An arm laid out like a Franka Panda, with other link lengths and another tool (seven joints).
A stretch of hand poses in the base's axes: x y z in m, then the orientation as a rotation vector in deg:
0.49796 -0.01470 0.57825 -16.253 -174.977 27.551
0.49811 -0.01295 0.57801 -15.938 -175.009 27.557
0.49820 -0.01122 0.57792 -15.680 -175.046 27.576
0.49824 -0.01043 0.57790 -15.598 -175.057 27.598
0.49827 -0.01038 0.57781 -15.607 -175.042 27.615
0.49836 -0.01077 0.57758 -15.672 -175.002 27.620
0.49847 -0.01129 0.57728 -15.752 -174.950 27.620
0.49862 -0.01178 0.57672 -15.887 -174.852 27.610
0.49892 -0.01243 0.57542 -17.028 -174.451 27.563
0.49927 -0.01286 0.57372 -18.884 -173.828 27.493
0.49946 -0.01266 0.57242 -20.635 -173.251 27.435
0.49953 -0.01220 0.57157 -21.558 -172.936 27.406
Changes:
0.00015 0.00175 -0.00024 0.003 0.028 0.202
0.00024 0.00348 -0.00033 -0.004 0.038 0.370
0.00028 0.00427 -0.00035 -0.016 0.041 0.424
0.00031 0.00432 -0.00044 -0.028 0.052 0.416
0.00040 0.00393 -0.00067 -0.033 0.078 0.368
0.00051 0.00341 -0.00097 -0.035 0.114 0.307
0.00066 0.00292 -0.00153 -0.032 0.184 0.203
0.00096 0.00227 -0.00283 -0.030 0.360 -0.591
0.00131 0.00184 -0.00453 -0.031 0.600 -1.878
0.00150 0.00204 -0.00583 -0.038 0.796 -3.091
0.00157 0.00250 -0.00668 -0.045 0.902 -3.734

